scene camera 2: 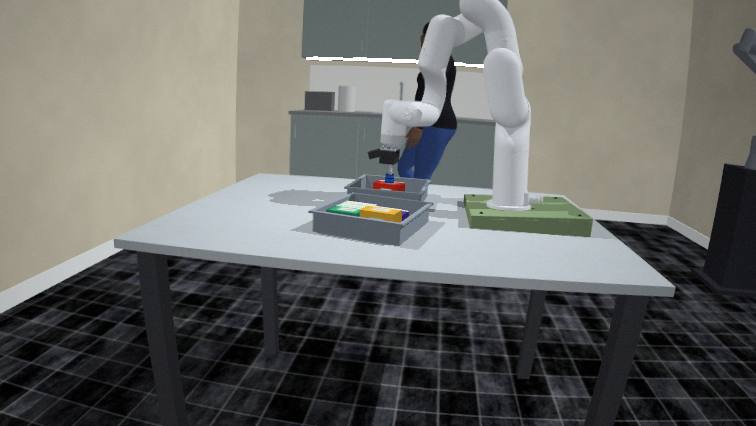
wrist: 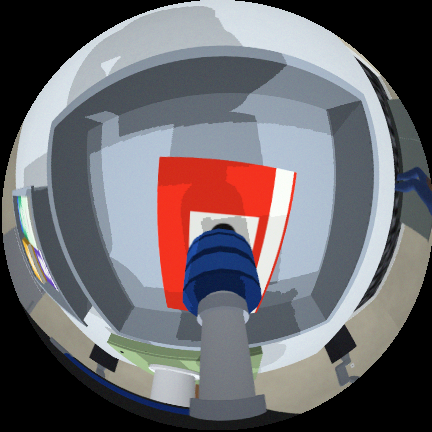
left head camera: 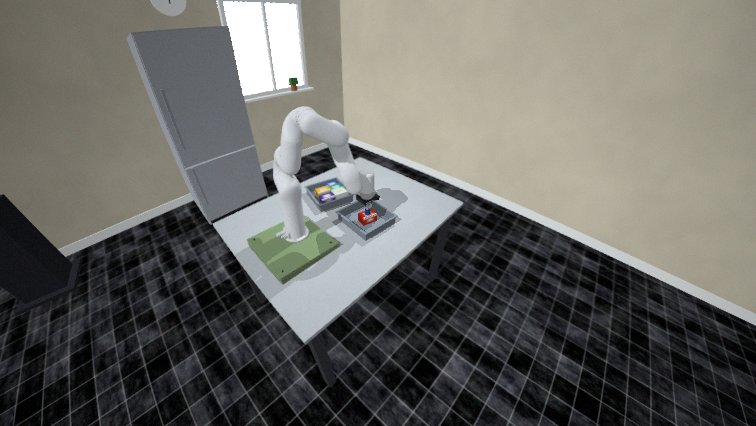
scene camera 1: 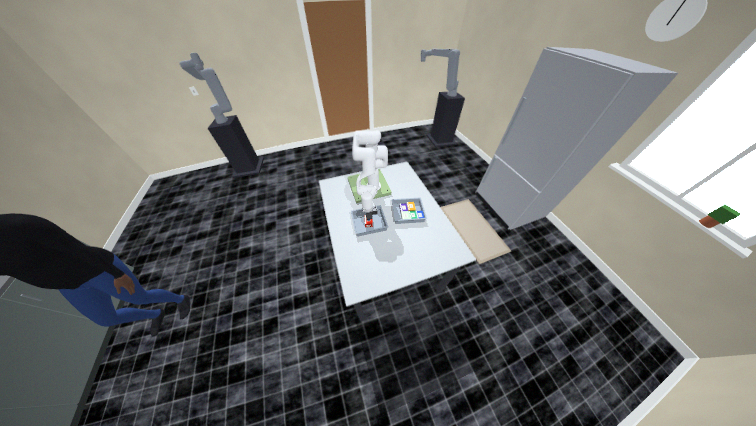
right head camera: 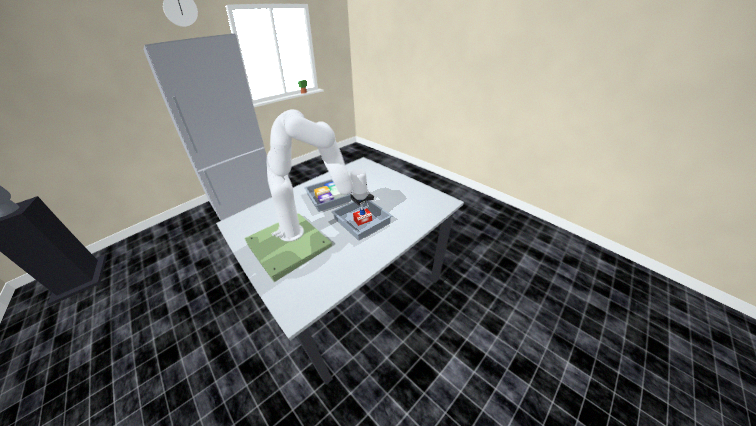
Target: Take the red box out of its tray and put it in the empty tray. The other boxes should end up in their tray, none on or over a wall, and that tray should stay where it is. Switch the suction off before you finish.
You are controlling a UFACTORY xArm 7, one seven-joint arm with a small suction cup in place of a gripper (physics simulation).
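Places are measured from the arm's base along level axes (x ahead, y left, z up), in millimetres.
Where they show: end effector, tool point: (scene camera 2: pixel 389 186) (wrist: pixel 218 245) (left head camera: pixel 367 215) (scene camera 1: pixel 368 220) (right head camera: pixel 362 215); arm's base, origin of the base link: (scene camera 2: pixel 508 206) (wrist: pixel 174 371) (left head camera: pixel 296 233) (right head camera: pixel 291 233).
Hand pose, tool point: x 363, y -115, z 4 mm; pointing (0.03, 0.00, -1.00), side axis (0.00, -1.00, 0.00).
Observation:
Things, the pixels of their top centre, and the offset from my tool point. Level surfaces: height alone.
- red box, middle of its top: (wrist: pixel 219 258) (scene camera 2: pixel 389 182) (left head camera: pixel 367 213) (right head camera: pixel 362 213) (scene camera 1: pixel 368 219) 11 mm up, 1 mm back, 0 mm left
- nearer tray, middle of its top: (wrist: pixel 210 265) (scene camera 2: pixel 390 183) (left head camera: pixel 366 213) (right head camera: pixel 361 213) (scene camera 1: pixel 368 218) 10 mm up, 5 mm back, 4 mm left
- table, its level: 40 mm down
The red box (left head camera: pixel 367 218) (right head camera: pixel 362 218) (scene camera 1: pixel 368 223) (scene camera 2: pixel 389 186) (wrist: pixel 172 225) is inside the walls of the nearer tray (left head camera: pixel 380 228) (right head camera: pixel 375 228) (scene camera 2: pixel 419 194) (wrist: pixel 215 75). Its underside is hidden, so I cannot tell if it touches the tray floor. My blue suction cup (left head camera: pixel 367 211) (right head camera: pixel 362 212) (scene camera 2: pixel 389 178) (wrist: pixel 222 250) is against the box's top and holds it. The other tray (left head camera: pixel 335 204) (scene camera 2: pixel 354 228) holds several boxes: orange (left head camera: pixel 322 191) (scene camera 2: pixel 380 213), purple (left head camera: pixel 326 197), green (scene camera 2: pixel 342 211), blue and white. They lie inside its walls.
The green base plate (left head camera: pixel 269 254) (scene camera 2: pixel 529 222) carries the arm at one end of the table (left head camera: pixel 317 296) (scene camera 2: pixel 476 254). The two trays stand side by side with a narrow gap. A person (scene camera 1: pixel 89 296) (scene camera 2: pixel 436 132) stands away from the table.

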